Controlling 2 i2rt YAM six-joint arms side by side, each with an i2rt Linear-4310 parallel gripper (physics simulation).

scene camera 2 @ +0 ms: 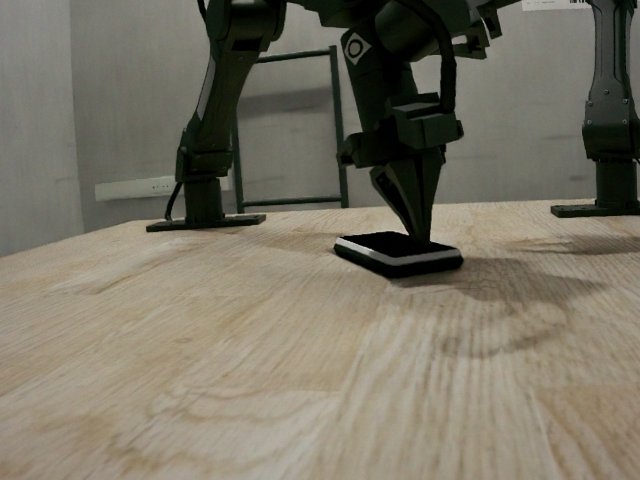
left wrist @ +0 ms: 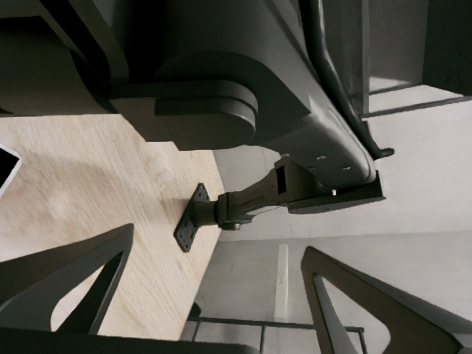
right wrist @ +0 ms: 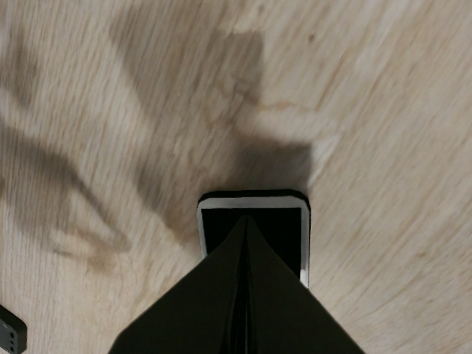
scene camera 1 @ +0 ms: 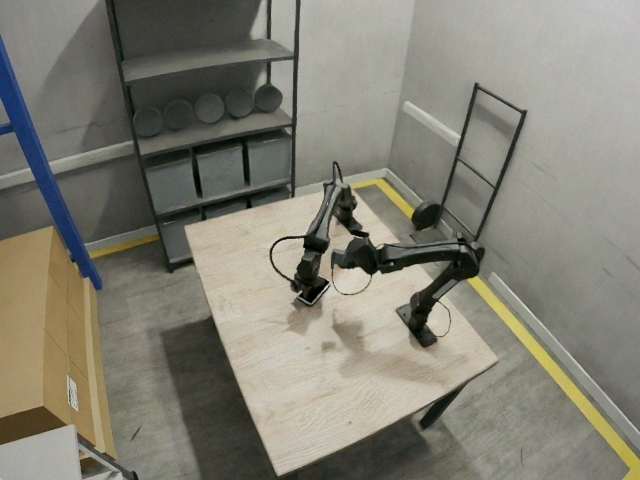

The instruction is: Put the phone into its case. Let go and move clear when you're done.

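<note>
The phone (scene camera 1: 320, 290) (scene camera 2: 376, 241) (right wrist: 281, 230), with a black screen and a silver rim, lies face up, flat on the black case (scene camera 2: 413, 270) (right wrist: 255, 193). The case shows as a dark edge beneath the silver rim. A corner of the phone also shows in the left wrist view (left wrist: 6, 166). My right gripper (scene camera 1: 307, 295) (scene camera 2: 424, 242) (right wrist: 246, 222) is shut and empty, pointing down, with its tips at the screen, touching it or very nearly. My left gripper (scene camera 1: 345, 246) (left wrist: 223, 245) is open and empty, raised above the table, away from the phone. The right gripper hides part of the phone.
The wooden table (scene camera 1: 289, 413) carries both arm bases (scene camera 1: 426, 335) (scene camera 2: 206, 223). The left arm reaches over the table close beside the right arm. A shelf unit (scene camera 1: 294, 103) stands behind the table, and a hand truck (scene camera 1: 497, 188) leans by the wall.
</note>
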